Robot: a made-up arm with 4 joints.
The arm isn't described. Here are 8 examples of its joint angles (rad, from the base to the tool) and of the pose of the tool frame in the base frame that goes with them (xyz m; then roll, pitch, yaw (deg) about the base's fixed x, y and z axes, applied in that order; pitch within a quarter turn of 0, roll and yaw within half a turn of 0).
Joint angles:
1: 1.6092 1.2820 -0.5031 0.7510
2: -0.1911 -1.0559 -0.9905 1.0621
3: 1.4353 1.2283 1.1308 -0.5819
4: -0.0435 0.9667 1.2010 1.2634
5: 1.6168 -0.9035 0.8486 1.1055
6: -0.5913 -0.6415 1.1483 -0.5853
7: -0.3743 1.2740 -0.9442 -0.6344
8: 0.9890 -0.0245 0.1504 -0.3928
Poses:
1: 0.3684 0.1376 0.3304 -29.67 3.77 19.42
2: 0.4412 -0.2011 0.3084 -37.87 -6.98 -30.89
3: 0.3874 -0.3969 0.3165 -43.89 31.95 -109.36
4: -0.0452 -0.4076 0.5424 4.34 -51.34 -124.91
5: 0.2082 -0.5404 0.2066 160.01 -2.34 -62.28
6: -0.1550 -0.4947 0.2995 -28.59 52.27 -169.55
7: -0.1840 0.1909 0.2824 -44.02 -29.72 26.35
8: 0.3987 -0.3242 0.1347 -77.92 21.15 -110.92
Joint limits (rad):
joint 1: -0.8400..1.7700
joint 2: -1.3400..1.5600
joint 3: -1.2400..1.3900
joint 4: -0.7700..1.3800
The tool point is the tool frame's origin. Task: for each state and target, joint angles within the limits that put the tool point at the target. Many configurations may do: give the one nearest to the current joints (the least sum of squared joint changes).
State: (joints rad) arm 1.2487 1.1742 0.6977 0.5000
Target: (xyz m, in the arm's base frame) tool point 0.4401 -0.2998 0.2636
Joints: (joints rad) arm 1.0961 0.5424 0.4845 0.0293
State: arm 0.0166 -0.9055 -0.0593 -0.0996
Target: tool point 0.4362 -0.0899 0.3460
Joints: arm -0.0272 -0.7030 -1.0613 0.4310
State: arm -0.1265 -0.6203 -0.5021 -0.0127
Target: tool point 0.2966 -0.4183 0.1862
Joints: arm -0.1362 -1.0298 -0.2313 -0.5024
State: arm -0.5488 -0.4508 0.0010 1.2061
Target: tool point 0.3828 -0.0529 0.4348
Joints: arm -0.0588 -0.3517 -0.8312 1.1283
